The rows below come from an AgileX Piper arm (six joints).
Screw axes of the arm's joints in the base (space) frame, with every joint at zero. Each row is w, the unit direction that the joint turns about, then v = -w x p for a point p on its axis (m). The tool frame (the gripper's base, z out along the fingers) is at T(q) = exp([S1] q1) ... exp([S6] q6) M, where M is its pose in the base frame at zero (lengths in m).
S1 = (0, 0, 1, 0, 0, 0)
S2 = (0, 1, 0, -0.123, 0, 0)
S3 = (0, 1, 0, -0.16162, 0, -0.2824)
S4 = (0.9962, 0, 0.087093, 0, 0.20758, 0)
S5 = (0, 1, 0, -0.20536, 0, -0.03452)
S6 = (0.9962, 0, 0.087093, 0, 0.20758, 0)
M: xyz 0.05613 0 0.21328 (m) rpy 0 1.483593 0 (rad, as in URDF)
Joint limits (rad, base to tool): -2.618..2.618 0..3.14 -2.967..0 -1.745..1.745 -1.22..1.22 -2.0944..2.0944
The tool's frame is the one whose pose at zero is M.
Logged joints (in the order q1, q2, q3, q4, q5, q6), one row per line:
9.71 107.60 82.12 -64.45 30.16 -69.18
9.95 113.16 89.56 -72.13 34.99 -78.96
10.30 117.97 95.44 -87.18 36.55 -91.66
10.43 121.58 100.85 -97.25 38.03 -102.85
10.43 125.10 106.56 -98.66 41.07 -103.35
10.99 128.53 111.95 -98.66 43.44 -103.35
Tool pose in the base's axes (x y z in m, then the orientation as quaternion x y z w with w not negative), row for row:
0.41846 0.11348 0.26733 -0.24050 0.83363 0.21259 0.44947
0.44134 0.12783 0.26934 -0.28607 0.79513 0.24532 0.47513
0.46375 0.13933 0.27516 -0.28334 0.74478 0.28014 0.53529
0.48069 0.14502 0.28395 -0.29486 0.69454 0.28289 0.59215
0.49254 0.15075 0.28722 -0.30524 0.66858 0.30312 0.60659
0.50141 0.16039 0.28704 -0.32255 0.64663 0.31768 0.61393
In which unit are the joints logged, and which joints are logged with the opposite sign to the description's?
The joints are logged in degrees. Opposite sign: q3, q4.
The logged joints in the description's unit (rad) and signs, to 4 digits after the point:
0.1695 1.8780 -1.4333 1.1249 0.5264 -1.2074
0.1737 1.9750 -1.5631 1.2589 0.6107 -1.3781
0.1798 2.0590 -1.6657 1.5216 0.6379 -1.5998
0.1820 2.1220 -1.7602 1.6973 0.6637 -1.7951
0.1820 2.1834 -1.8598 1.7219 0.7168 -1.8038
0.1918 2.2433 -1.9539 1.7219 0.7582 -1.8038

